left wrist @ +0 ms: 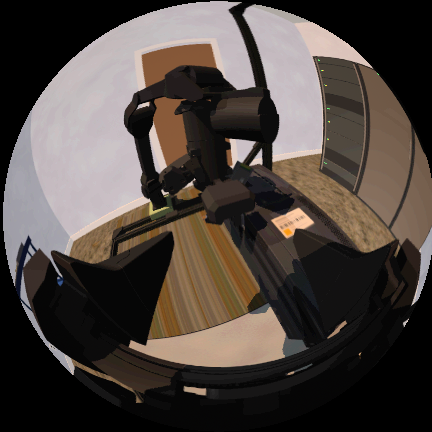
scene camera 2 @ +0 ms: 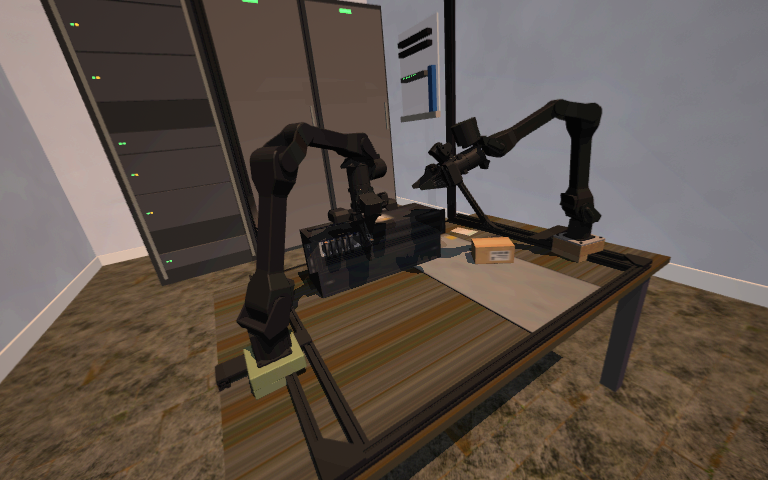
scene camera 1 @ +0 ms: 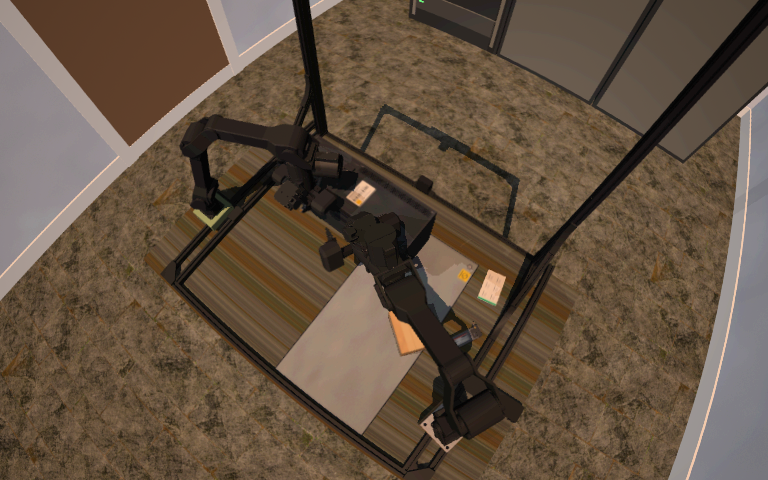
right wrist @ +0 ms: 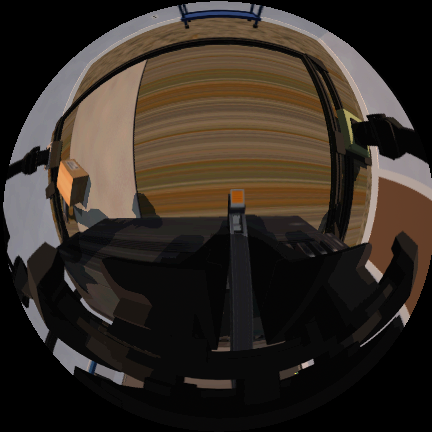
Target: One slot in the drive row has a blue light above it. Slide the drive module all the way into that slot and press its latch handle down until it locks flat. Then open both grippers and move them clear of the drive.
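Places are measured from the left arm's base along level axes (x ahead, y left, z up), in metres.
Where they show: left gripper, fingertip midpoint: [left wrist: 235, 236] [scene camera 2: 416, 187] [scene camera 1: 342, 221]; right gripper, fingertip midpoint: [scene camera 2: 367, 239] [scene camera 1: 307, 205] [right wrist: 235, 232]; left arm's base at its link origin: [scene camera 2: 578, 236] [scene camera 1: 447, 425] [right wrist: 46, 156]; right arm's base at its link origin: [left wrist: 159, 203] [scene camera 2: 272, 351] [scene camera 1: 211, 207] [right wrist: 358, 133].
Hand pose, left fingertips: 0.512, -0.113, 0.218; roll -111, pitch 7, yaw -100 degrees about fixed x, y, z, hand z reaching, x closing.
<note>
Things, the pixels of their top centre, and the offset from my left fingertips, as dx, dy, dz. "pt": a spot on its surface instead. Level surfaces: height alone.
- drive module at a spot on its surface: [right wrist: 242, 305] pt +0.163, -0.009, -0.072
- orange-tipped latch end at a spot on its surface: [right wrist: 237, 197] pt +0.156, +0.032, -0.113
- dark chassis at its top centre: [right wrist: 169, 325] [left wrist: 286, 210] [scene camera 1: 354, 186] [scene camera 2: 371, 219] +0.111, -0.121, -0.104
- labelled orange box at its top centre: [scene camera 1: 409, 328] [right wrist: 63, 182] [scene camera 2: 492, 242] -0.259, +0.011, -0.218
- grey mat at its surface level: dz -0.277
- white card at its top centre: [scene camera 1: 492, 287] [scene camera 2: 463, 231] -0.335, -0.267, -0.278
- paper label at a spot on its surface: [left wrist: 292, 222] [scene camera 1: 360, 194] pt +0.080, -0.117, -0.104
The drive module [right wrist: 242, 305] is a narrow dark bar in the right wrist view, with an orange-tipped latch end [right wrist: 237, 197] that reaches past the chassis edge. My right gripper [right wrist: 235, 232] [scene camera 2: 370, 230] is shut on it at the dark chassis [scene camera 2: 399, 244] [right wrist: 165, 235]. How deep the module sits in its slot is hidden by the fingers. Several drive fronts [scene camera 2: 339, 246] show at the chassis's left end in scene camera 2. No blue light shows. My left gripper [left wrist: 235, 236] [scene camera 2: 417, 184] is open and empty, raised above the chassis's right part.
A labelled orange box [scene camera 2: 492, 250] [scene camera 1: 404, 335] [right wrist: 73, 181] stands on the grey mat [scene camera 1: 345, 350] [scene camera 2: 515, 294]. A white card [scene camera 1: 491, 286] lies right of the mat. A paper label [scene camera 1: 360, 193] [left wrist: 292, 222] is on the chassis top. Dark rails [scene camera 1: 243, 353] edge the striped table.
</note>
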